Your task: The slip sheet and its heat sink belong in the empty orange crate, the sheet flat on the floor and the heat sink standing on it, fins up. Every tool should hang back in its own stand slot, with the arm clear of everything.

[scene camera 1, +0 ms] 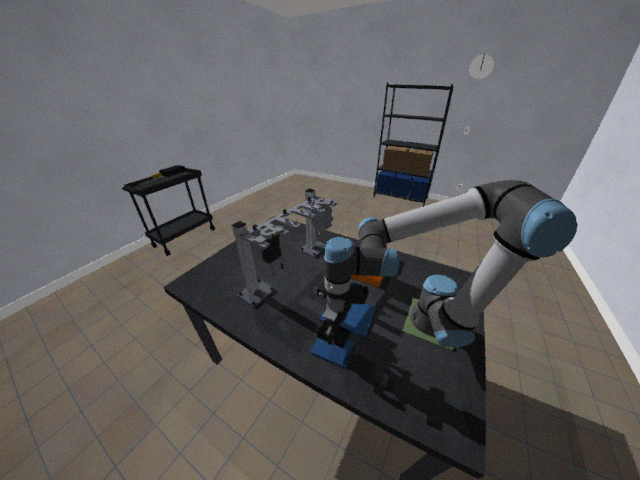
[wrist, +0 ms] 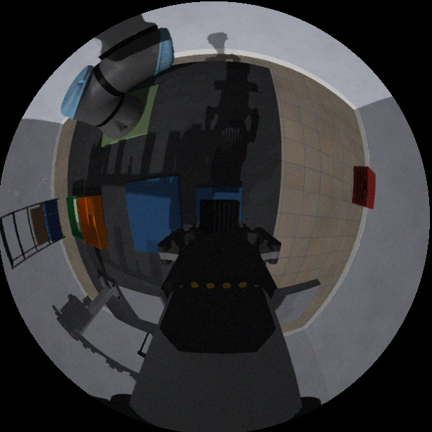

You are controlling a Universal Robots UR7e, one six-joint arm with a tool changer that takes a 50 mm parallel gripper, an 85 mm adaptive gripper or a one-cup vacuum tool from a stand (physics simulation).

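Where they show: arm's base, link origin: (scene camera 1: 427, 319).
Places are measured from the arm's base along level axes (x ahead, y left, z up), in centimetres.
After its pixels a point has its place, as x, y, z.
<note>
My gripper (scene camera 1: 328, 325) (wrist: 219, 226) points down, shut on the black heat sink (scene camera 1: 338, 336) {23.4, 35.3, 9.6} (wrist: 219, 214), whose fins show in the wrist view. It hangs above a small flat blue piece (scene camera 1: 330, 353) {24.9, 37.4, -0.2} (wrist: 237, 194) near the table's front edge. A larger blue piece (scene camera 1: 363, 316) {23.4, 15.0, -0.2} (wrist: 152, 212) lies beside it. I cannot tell which, if either, is the slip sheet. The orange crate (scene camera 1: 368, 280) {31.7, -5.3, 1.1} (wrist: 93, 220) stands farther back, partly behind the arm in the scene view. The tool stand (scene camera 1: 248, 263) {71.2, 34.4, 18.1} (wrist: 101, 300) holds a dark tool (scene camera 1: 271, 250) {59.7, 29.9, 27.5}.
A green crate (wrist: 74, 215) with something pale stands by the orange crate. The arm's base sits on a green plate (scene camera 1: 412, 327) {4.0, 7.6, -0.6} (wrist: 152, 102). A shelf rack (scene camera 1: 448, 104) and a cart (scene camera 1: 178, 225) stand off the table. A red box (wrist: 364, 187) shows by the wall.
</note>
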